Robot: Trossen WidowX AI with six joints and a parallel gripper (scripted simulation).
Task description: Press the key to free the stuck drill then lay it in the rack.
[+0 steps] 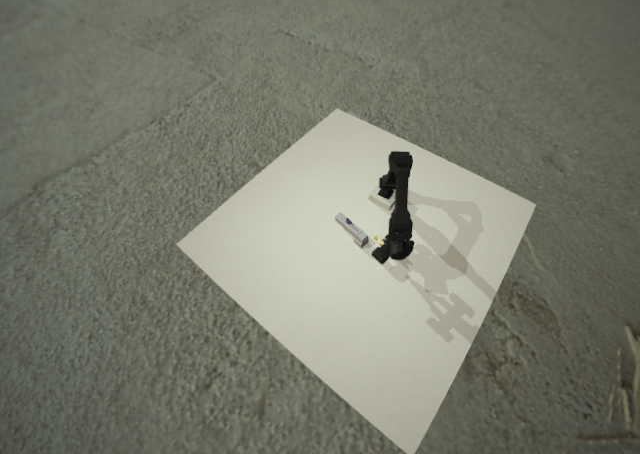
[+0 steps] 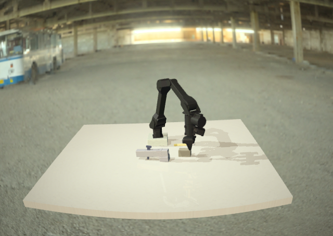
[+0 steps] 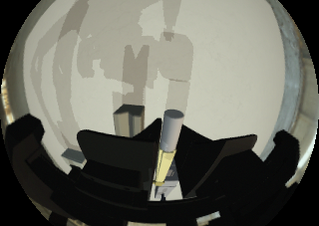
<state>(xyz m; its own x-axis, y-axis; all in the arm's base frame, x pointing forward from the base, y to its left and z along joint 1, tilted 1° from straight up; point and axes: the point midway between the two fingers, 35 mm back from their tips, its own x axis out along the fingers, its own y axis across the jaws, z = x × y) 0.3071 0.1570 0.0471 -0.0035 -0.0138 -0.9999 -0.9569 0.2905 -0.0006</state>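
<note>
The tan rack is 60 mm behind my gripper tip, 40 mm below it and 20 mm to the right of it. Round my gripper tip: grey holder block: 200 mm to the right, 40 mm behind, 20 mm below; blue key: 230 mm to the right, 40 mm behind, 10 mm below; drill: 40 mm to the right, 30 mm above, 10 mm behind.
</note>
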